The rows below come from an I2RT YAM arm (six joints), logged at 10 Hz.
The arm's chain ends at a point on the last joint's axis. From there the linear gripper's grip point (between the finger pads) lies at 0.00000 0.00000 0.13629 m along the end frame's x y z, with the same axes.
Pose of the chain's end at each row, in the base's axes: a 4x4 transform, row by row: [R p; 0 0 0 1], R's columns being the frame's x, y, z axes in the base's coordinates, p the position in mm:
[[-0.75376, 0.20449, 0.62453, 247.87], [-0.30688, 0.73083, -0.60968, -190.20], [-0.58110, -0.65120, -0.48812, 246.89], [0, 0, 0, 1]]
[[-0.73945, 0.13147, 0.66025, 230.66], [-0.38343, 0.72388, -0.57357, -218.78], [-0.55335, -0.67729, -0.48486, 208.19], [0, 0, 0, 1]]
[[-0.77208, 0.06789, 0.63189, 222.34], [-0.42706, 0.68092, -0.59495, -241.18], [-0.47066, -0.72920, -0.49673, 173.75], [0, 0, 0, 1]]
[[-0.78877, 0.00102, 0.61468, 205.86], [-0.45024, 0.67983, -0.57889, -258.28], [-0.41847, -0.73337, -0.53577, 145.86], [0, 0, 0, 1]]
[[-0.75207, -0.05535, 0.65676, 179.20], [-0.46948, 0.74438, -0.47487, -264.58], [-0.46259, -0.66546, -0.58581, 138.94], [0, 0, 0, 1]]
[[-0.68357, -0.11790, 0.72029, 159.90], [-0.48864, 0.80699, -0.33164, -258.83], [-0.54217, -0.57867, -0.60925, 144.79], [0, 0, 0, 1]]
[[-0.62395, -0.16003, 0.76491, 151.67], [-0.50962, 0.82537, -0.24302, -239.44], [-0.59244, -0.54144, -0.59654, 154.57], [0, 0, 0, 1]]
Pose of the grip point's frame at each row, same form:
[[-0.75376, 0.20449, 0.62453, 332.99], [-0.30688, 0.73083, -0.60968, -273.29], [-0.58110, -0.65120, -0.48812, 180.36], [0, 0, 0, 1]]
[[-0.73945, 0.13147, 0.66025, 320.65], [-0.38343, 0.72388, -0.57357, -296.95], [-0.55335, -0.67729, -0.48486, 142.11], [0, 0, 0, 1]]
[[-0.77208, 0.06789, 0.63189, 308.46], [-0.42706, 0.68092, -0.59495, -322.27], [-0.47066, -0.72920, -0.49673, 106.05], [0, 0, 0, 1]]
[[-0.78877, 0.00102, 0.61468, 289.63], [-0.45024, 0.67983, -0.57889, -337.18], [-0.41847, -0.73337, -0.53577, 72.84], [0, 0, 0, 1]]
[[-0.75207, -0.05535, 0.65676, 268.71], [-0.46948, 0.74438, -0.47487, -329.30], [-0.46259, -0.66546, -0.58581, 59.10], [0, 0, 0, 1]]
[[-0.68357, -0.11790, 0.72029, 258.07], [-0.48864, 0.80699, -0.33164, -304.03], [-0.54217, -0.57867, -0.60925, 61.76], [0, 0, 0, 1]]
[[-0.62395, -0.16003, 0.76491, 255.92], [-0.50962, 0.82537, -0.24302, -272.56], [-0.59244, -0.54144, -0.59654, 73.27], [0, 0, 0, 1]]

